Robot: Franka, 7 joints.
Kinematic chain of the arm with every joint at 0, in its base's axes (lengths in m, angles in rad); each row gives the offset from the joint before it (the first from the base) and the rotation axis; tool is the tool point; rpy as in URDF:
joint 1: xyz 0 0 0.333 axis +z
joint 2: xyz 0 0 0 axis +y
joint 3: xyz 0 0 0.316 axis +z
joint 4: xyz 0.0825 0 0 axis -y
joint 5: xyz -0.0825 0 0.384 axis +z
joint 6: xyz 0 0 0 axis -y
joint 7: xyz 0.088 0 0 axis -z
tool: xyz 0 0 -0.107 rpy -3.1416 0 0
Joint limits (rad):
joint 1: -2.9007..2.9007
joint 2: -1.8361..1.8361
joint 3: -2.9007..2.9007
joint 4: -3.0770..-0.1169
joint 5: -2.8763..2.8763
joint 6: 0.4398..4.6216
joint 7: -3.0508..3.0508
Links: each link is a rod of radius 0.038 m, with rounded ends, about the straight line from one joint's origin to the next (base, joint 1, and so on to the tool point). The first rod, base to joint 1, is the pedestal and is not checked.
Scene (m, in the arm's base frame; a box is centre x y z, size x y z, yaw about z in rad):
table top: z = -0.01
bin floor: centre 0.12 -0.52 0 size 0.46 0.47 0.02 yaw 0.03
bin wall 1: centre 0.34 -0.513 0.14 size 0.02 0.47 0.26 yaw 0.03
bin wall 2: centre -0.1 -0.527 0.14 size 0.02 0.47 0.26 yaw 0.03
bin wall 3: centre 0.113 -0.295 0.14 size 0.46 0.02 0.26 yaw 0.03
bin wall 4: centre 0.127 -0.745 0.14 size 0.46 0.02 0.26 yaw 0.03
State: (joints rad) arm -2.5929 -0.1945 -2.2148 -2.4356 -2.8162 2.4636 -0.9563
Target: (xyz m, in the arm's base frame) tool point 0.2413 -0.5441 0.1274
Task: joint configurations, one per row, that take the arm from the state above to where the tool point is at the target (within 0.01 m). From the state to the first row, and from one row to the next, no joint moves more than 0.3 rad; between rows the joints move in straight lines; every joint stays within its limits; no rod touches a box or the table.
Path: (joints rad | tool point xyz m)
1: -2.3440 -0.1527 -1.9429 -2.3791 -2.8187 2.4669 -0.9563 | -0.2098 0.4546 0.2993
2: -2.0951 -0.1109 -1.6709 -2.3226 -2.8211 2.4702 -0.9563 | -0.4207 0.3043 0.3450
3: -1.8463 -0.0691 -1.3990 -2.2661 -2.8236 2.4735 -0.9563 | -0.5312 0.0575 0.3819
4: -1.5974 -0.0273 -1.1270 -2.2096 -2.8261 2.4769 -0.9563 | -0.5017 -0.2216 0.4076
5: -1.3485 0.0146 -0.8551 -2.1531 -2.8286 2.4802 -0.9563 | -0.3313 -0.4554 0.4222
6: -1.0996 0.0564 -0.5831 -2.0966 -2.8310 2.4835 -0.9563 | -0.0600 -0.5758 0.4274
7: -0.8507 0.0982 -0.3112 -2.0401 -2.8335 2.4868 -0.9563 | 0.2413 -0.5441 0.4271
8: -0.8520 0.3877 -0.3036 -2.0021 -2.8331 2.4530 -0.9563 | 0.2540 -0.5590 0.2793
9: -0.8533 0.6772 -0.2960 -1.9642 -2.8327 2.4192 -0.9563 | 0.2413 -0.5441 0.1274

